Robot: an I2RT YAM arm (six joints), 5 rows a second.
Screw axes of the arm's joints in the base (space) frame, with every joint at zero. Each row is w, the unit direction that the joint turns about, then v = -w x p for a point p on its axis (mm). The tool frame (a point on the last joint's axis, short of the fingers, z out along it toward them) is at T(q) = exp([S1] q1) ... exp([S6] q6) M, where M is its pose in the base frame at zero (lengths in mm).
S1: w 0 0 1 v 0.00 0.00 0.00
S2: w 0 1 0 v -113.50 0.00 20.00
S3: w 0 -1 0 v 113.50 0.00 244.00
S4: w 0 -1 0 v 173.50 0.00 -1.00
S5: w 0 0 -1 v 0.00 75.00 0.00
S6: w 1 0 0 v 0.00 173.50 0.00
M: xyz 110.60 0.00 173.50 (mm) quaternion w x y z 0.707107 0 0.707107 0
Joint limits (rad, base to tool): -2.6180..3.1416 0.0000..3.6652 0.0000..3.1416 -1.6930..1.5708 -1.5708..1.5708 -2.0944..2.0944
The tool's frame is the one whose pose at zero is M.
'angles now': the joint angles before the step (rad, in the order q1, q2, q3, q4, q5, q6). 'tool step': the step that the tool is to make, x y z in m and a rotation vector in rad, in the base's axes. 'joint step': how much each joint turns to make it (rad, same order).
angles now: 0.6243 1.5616 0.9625 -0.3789 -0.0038 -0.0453
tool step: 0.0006 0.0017 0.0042 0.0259 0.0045 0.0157
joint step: 0.0001 -0.0031 0.0116 -0.0032 -0.0283 0.0004
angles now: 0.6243 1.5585 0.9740 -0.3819 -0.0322 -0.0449
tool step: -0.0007 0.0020 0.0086 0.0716 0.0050 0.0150
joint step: -0.0001 -0.0186 0.0069 0.0137 -0.0584 0.0234
